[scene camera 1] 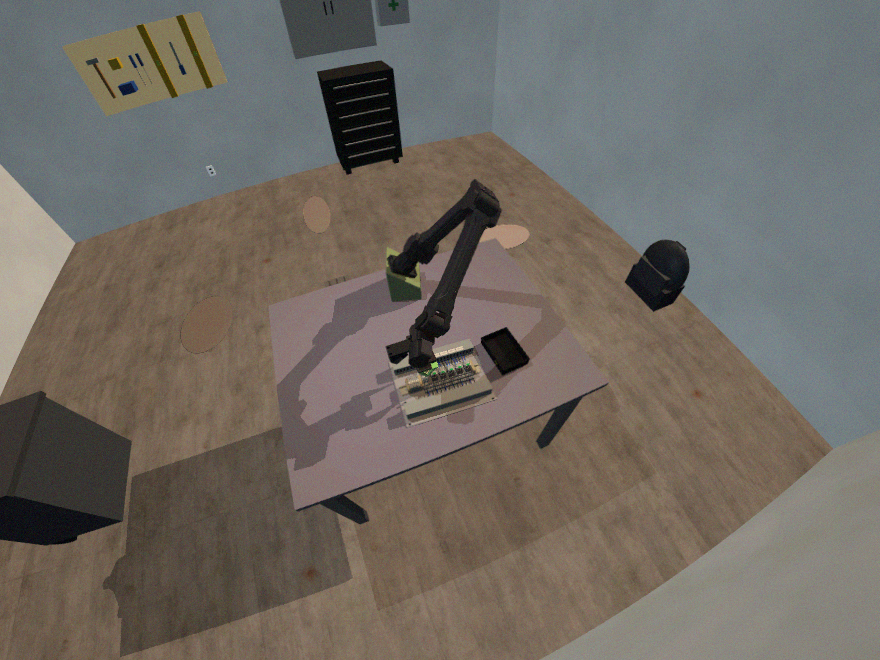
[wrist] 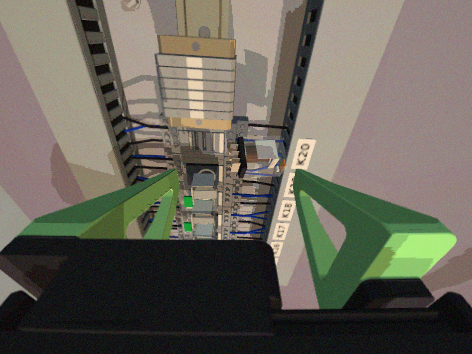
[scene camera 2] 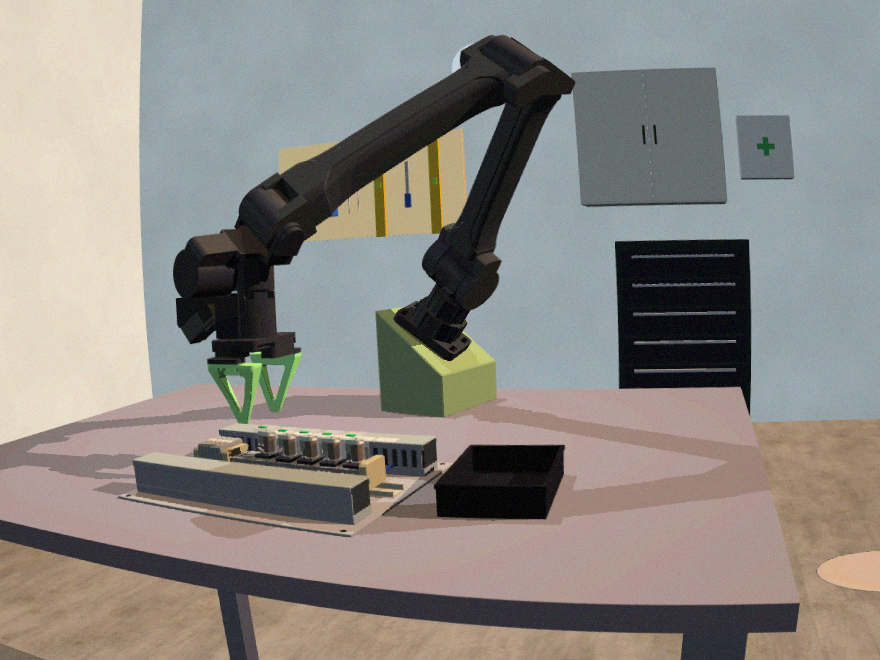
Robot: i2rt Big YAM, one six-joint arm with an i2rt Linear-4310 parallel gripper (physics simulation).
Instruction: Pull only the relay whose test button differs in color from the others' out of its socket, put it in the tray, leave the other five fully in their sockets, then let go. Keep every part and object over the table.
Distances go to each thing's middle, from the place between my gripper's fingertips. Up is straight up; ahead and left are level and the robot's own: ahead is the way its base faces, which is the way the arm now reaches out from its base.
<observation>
Now: the panel [scene camera 2: 380, 505] 7 cm below my hand, 5 cm to the left of it and 3 cm ahead of it.
</observation>
